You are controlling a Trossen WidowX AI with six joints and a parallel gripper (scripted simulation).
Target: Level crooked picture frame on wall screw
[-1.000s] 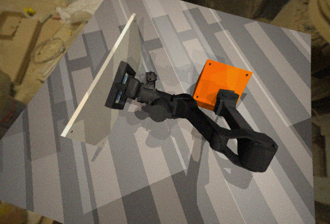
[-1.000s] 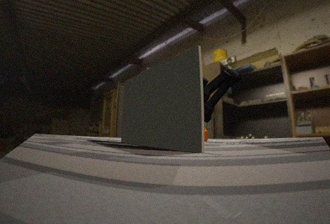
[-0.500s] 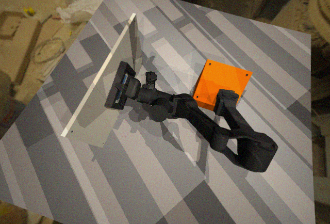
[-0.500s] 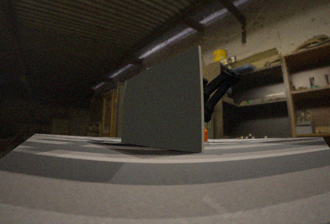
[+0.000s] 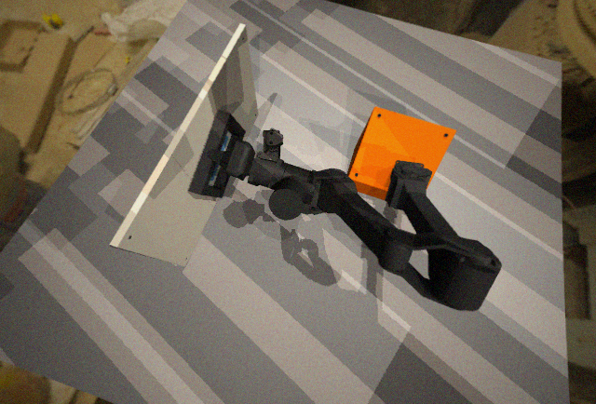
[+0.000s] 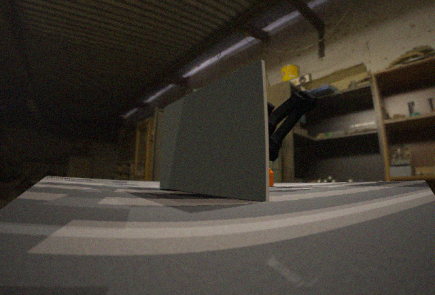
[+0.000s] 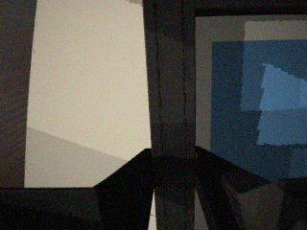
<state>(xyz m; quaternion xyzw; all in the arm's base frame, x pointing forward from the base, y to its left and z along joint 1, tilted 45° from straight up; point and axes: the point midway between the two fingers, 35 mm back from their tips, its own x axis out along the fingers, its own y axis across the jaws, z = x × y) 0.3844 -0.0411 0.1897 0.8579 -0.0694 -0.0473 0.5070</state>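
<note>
The picture frame is 20 mm to the right of my gripper tip and 50 mm below it. Round my gripper tip: grey wall panel: 20 mm ahead, 20 mm to the right, 60 mm below.
</note>
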